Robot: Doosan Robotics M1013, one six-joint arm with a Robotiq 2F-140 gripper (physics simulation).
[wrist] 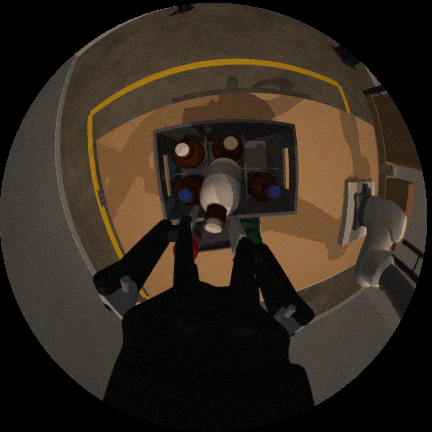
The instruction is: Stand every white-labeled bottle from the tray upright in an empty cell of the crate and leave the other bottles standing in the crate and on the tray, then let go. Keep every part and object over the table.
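Places are measured from the arm's base along level axes (x ahead, y left, z up), in metres.
Where they show: gripper, fingertip midpoint: (213, 218); arm's base at its link origin: (361, 208).
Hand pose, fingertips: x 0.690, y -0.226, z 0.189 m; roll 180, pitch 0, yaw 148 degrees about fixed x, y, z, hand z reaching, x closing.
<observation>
Things, the pixels of their top centre, and the offset from my fingertips. "spot": a spot on its surface instead. Level surfaces: height alone.
- crate at a spot on its surface: (296, 170) spot: 0.032 m right, 0.178 m back, 0.045 m down
- cream cap at its top centre: (230, 142) 0.111 m right, 0.065 m back, 0.057 m down
- tray at a spot on its surface: (219, 242) spot: 0.164 m left, 0.032 m ahead, 0.215 m down
- green bottle at its top centre: (255, 256) 0.140 m left, 0.059 m back, 0.060 m down
- wooden table at its surface level: 0.220 m down
A white-labeled bottle (220, 192) is at the front middle of the crate (296, 170). It looks tilted, its side showing and its brown neck toward the gripper, past the front wall. I cannot tell how deep its base sits. My gripper (213, 218) is open, its fingertips apart on either side of the capped neck. Brown bottles stand in other cells: one with a white cap (182, 149) back left, one with a cream cap (230, 143) back middle, and blue-capped ones front left (185, 195) and front right (273, 191). The back right cell is empty. The tray (219, 242) is partly hidden by the fingers.
A red bottle (181, 251) at the tray's left and a green bottle (252, 231) at its right are partly hidden by the fingers. The crate and tray stand on the wooden table (325, 185). A white robot arm (382, 222) stands on a pale base plate at the right.
</observation>
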